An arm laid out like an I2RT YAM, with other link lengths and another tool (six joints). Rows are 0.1 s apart.
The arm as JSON. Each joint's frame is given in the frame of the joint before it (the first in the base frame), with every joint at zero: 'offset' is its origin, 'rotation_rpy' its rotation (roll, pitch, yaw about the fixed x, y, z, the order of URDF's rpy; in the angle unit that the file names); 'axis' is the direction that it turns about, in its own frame. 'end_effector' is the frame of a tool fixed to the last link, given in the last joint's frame.
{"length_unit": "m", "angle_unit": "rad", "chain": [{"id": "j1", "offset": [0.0, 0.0, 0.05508], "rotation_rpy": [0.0, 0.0, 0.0], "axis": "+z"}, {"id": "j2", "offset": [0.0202, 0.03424, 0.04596], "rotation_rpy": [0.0, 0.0, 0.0], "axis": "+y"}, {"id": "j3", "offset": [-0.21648, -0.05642, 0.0], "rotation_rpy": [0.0, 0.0, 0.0], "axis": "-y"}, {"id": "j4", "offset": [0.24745, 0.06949, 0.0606], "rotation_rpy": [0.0, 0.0, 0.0], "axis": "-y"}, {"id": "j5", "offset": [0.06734, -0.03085, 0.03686], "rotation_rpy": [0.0, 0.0, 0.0], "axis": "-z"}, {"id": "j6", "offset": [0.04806, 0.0, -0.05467], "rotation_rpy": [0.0, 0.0, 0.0], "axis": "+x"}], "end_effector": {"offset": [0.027, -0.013, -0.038], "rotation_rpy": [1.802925, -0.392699, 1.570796]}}
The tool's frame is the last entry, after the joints.
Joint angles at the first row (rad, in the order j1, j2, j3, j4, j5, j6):
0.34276, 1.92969, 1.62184, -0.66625, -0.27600, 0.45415
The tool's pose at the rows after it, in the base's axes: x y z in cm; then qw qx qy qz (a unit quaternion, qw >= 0):
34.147 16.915 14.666 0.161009 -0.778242 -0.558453 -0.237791
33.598 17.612 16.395 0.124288 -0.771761 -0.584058 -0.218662
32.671 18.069 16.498 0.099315 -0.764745 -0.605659 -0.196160
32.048 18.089 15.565 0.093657 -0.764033 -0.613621 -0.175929
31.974 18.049 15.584 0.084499 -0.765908 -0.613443 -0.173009
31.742 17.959 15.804 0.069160 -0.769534 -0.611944 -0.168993
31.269 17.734 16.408 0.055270 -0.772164 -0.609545 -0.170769
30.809 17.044 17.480 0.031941 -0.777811 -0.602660 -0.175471
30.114 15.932 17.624 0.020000 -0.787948 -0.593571 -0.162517
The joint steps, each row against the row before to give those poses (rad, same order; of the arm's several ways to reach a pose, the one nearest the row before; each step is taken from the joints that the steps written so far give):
0.01145, 0.00457, 0.03699, -0.05263, 0.01145, -0.01792
0.04234, 0.00650, 0.08548, -0.10035, 0.08011, -0.04426
0.03622, -0.00533, 0.00344, -0.04081, 0.05798, -0.03511
0.01298, 0.00000, -0.03320, -0.00381, 0.01945, -0.01297
0.00420, -0.00228, -0.00151, -0.00305, 0.02099, -0.00037
0.00762, -0.00994, -0.00344, -0.00879, 0.03585, 0.00266
0.00611, -0.03093, -0.01607, -0.00647, 0.03052, 0.00420
-0.00191, -0.04535, -0.01561, -0.01296, 0.04693, 0.00191
-0.01410, -0.03739, -0.03853, -0.02174, 0.02861, 0.00230

